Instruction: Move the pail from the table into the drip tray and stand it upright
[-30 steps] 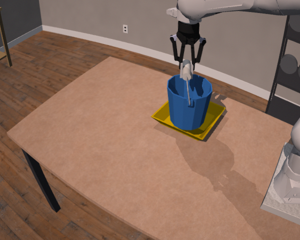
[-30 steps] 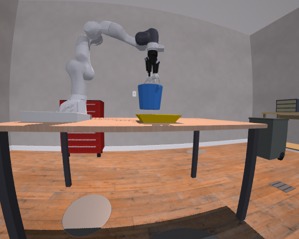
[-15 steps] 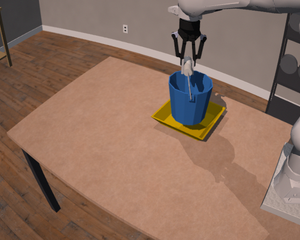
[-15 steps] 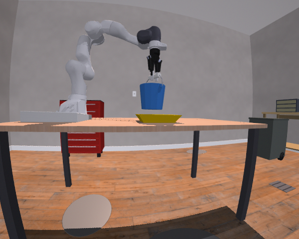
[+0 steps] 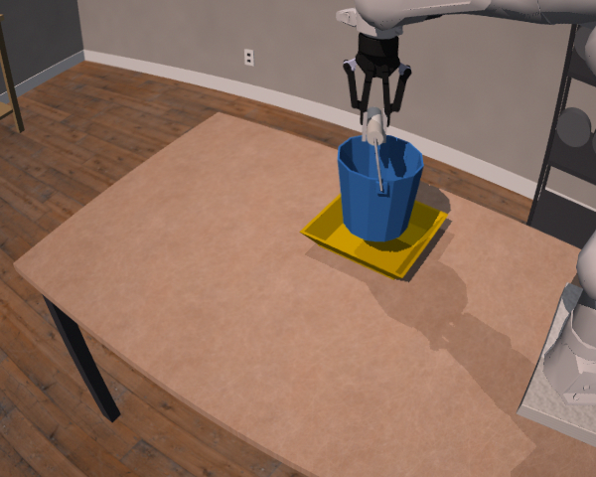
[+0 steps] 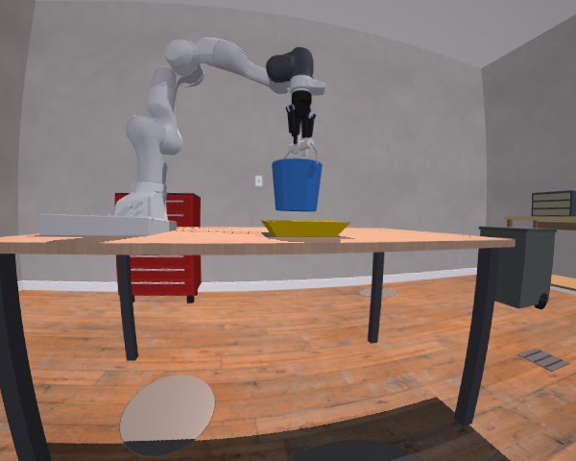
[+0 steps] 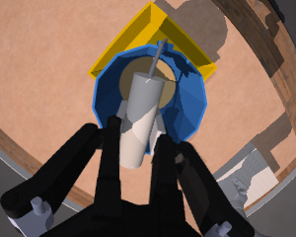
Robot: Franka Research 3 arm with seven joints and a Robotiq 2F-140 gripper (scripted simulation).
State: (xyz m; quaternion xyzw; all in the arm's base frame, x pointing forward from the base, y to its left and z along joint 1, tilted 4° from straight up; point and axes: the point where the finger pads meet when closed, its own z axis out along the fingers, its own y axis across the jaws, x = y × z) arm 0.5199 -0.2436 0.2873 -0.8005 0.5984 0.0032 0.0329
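Right now the blue pail is 10 cm below my hand and 1 cm behind it. Round my hand: yellow drip tray (31 cm below, 4 cm to the right, 2 cm behind); then pail handle (3 cm below, 1 cm behind).
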